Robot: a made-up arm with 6 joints.
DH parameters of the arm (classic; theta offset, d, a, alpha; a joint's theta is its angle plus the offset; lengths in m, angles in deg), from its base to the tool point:
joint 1: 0 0.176 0 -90
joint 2: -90 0 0.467 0
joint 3: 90 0.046 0 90
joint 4: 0 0.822 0 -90
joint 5: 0 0 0 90
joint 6: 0 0.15 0 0
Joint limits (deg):
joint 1: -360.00..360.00
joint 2: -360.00..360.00
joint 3: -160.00..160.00
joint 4: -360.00..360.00
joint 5: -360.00..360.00
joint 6: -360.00..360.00
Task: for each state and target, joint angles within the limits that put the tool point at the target. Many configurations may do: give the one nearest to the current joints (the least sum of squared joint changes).
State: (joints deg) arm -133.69 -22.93 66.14 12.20 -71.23 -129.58
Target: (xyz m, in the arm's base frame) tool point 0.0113 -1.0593 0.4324
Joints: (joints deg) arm -91.00 22.21 87.55 6.96 -63.06 -129.58
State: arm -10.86 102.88 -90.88 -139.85 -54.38 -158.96
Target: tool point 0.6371 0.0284 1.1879
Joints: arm -7.76 77.91 -72.49 -140.85 -46.04 -158.96
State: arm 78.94 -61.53 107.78 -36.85 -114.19 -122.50
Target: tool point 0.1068 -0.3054 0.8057
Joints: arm 125.26 -99.63 119.32 -23.78 -134.56 -122.50
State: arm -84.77 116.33 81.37 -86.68 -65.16 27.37
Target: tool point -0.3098 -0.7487 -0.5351
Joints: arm -126.01 79.13 79.18 -85.83 -73.63 27.37
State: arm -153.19 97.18 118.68 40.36 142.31 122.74
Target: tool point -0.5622 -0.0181 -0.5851
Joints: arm -189.54 96.28 70.51 40.04 137.64 122.74
